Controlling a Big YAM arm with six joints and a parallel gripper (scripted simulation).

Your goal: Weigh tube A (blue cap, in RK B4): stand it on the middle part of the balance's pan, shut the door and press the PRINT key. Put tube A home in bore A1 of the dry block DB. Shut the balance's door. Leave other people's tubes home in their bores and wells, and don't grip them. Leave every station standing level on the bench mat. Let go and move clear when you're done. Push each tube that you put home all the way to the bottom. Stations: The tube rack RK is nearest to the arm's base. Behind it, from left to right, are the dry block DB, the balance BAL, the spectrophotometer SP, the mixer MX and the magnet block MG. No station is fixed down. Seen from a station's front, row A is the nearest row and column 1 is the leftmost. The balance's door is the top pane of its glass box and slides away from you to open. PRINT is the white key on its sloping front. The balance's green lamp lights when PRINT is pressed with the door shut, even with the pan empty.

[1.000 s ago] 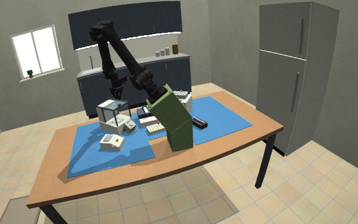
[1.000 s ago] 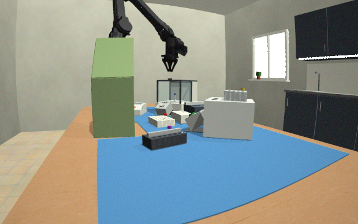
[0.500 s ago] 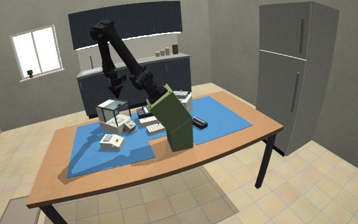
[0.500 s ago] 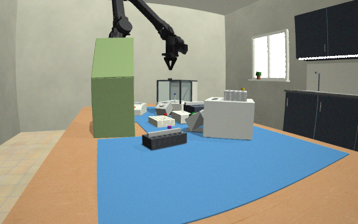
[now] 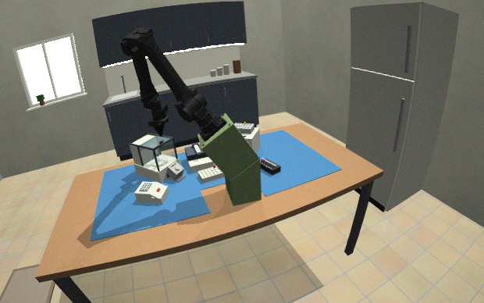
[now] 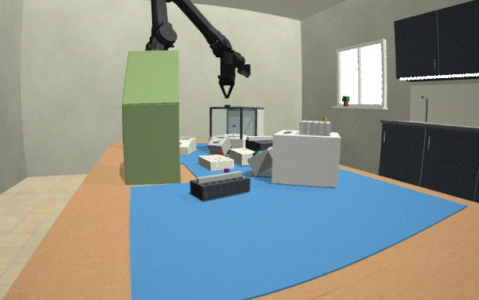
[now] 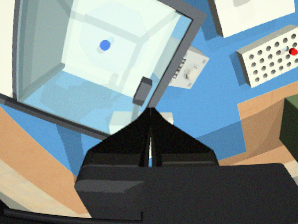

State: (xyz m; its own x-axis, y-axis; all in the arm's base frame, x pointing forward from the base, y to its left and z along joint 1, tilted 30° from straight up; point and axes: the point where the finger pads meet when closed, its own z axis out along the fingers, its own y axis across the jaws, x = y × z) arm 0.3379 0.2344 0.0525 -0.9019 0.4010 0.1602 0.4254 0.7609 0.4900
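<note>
Right now the white round key is 60 mm behind my hand, 50 mm to the right of it and 190 mm below it. The rest, counted from my hand: dark spectrophotometer 70 mm ahead, 200 mm to the right, 190 mm below; then dry block DB 190 mm behind, 120 mm to the left, 230 mm below; then tube rack RK 120 mm behind, 230 mm to the right, 240 mm below.
</note>
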